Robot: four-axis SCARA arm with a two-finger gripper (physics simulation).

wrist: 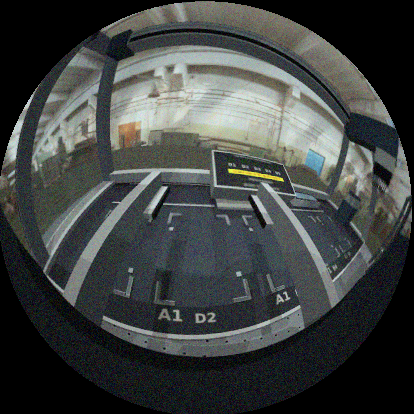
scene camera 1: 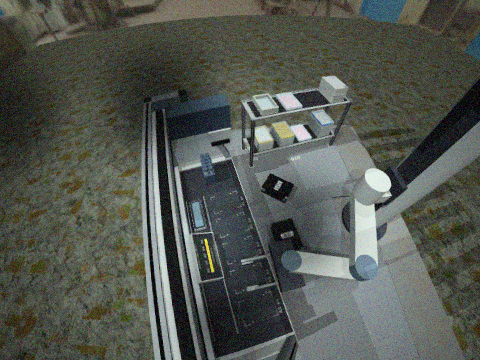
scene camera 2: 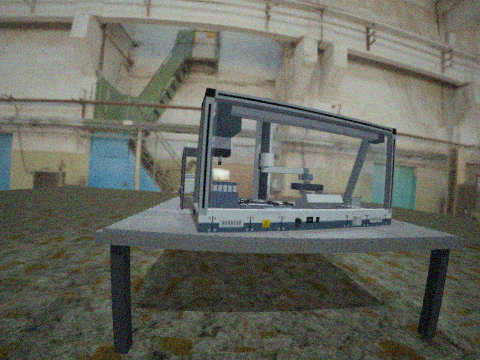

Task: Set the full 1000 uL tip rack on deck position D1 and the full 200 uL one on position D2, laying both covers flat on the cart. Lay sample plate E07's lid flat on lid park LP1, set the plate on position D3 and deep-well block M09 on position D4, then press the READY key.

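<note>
My gripper [scene camera 1: 257,274] [wrist: 210,184] is over the deck, its two long fingers partly drawn in, apart and empty. In the wrist view, bare deck position D2 [wrist: 205,250] shows between and below them. In scene camera 1, the shelf rack [scene camera 1: 251,145] holds a yellow-topped box [scene camera 1: 283,132], a blue-rimmed box [scene camera 1: 322,120], a yellow-rimmed white box [scene camera 1: 263,137], two pink-topped plates [scene camera 1: 288,101] [scene camera 1: 301,132], an open-looking white box [scene camera 1: 265,103] and a tall white block [scene camera 1: 333,89]. Their labels cannot be read. The READY key cannot be made out.
A panel with a yellow bar [scene camera 1: 208,256] [wrist: 254,172] stands behind the deck, beside a light-blue display [scene camera 1: 198,215]. A blue rack [scene camera 1: 207,166] stands at the deck's far end. Two black pieces with white labels [scene camera 1: 278,187] [scene camera 1: 286,233] lie beside the deck. Frame posts [wrist: 104,115] surround the deck.
</note>
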